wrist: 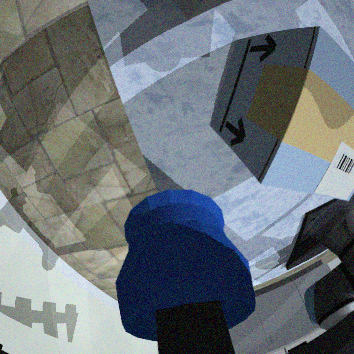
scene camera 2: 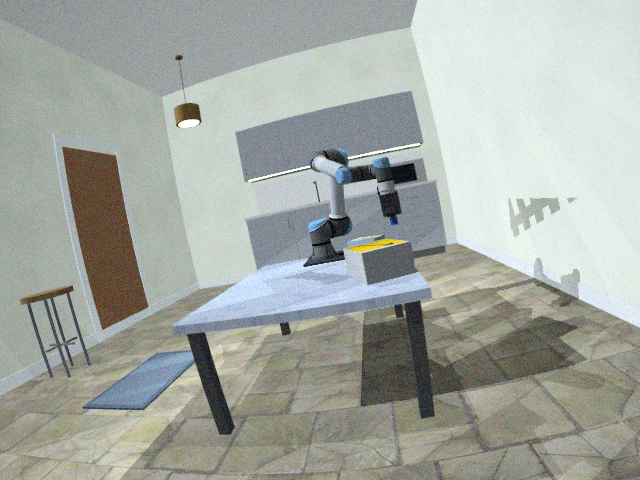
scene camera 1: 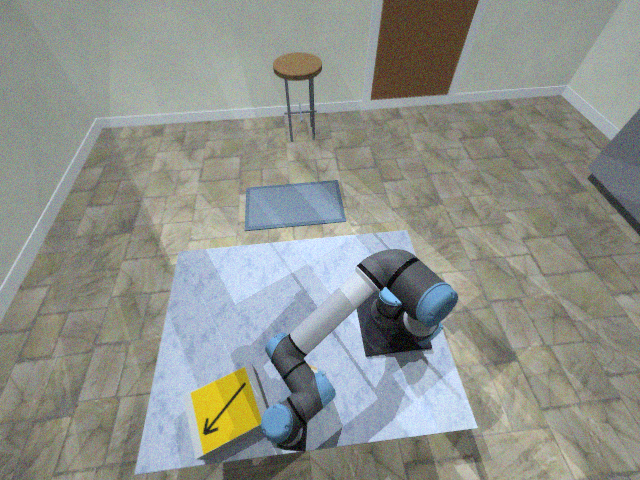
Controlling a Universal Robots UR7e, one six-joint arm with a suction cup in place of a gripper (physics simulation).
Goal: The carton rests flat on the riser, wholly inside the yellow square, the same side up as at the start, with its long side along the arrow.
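The carton (scene camera 1: 313, 368) (scene camera 2: 366, 239) (wrist: 325, 125) stands on the table beside the riser, mostly hidden by the arm in scene camera 1 and by the riser in scene camera 2. The wrist view shows its light blue top with a tan band and barcode label, and a dark side whose arrows point to the top. The grey riser (scene camera 1: 233, 443) (scene camera 2: 390, 262) bears the yellow square (scene camera 1: 219, 395) with a black arrow (scene camera 1: 225, 407) pointing to the lower left in scene camera 1. My gripper (scene camera 2: 393, 221) (wrist: 172, 201), a blue suction cup, hangs in the air, apart from the carton, holding nothing.
The pale blue table (scene camera 1: 196, 310) (scene camera 2: 289, 297) (wrist: 170, 110) carries the arm's dark base plate (scene camera 1: 382, 346) (scene camera 2: 323, 262) (wrist: 315, 232). A stool (scene camera 1: 297, 66) (scene camera 2: 46, 295) and a blue floor mat (scene camera 1: 294, 205) (scene camera 2: 142, 382) are away from the table.
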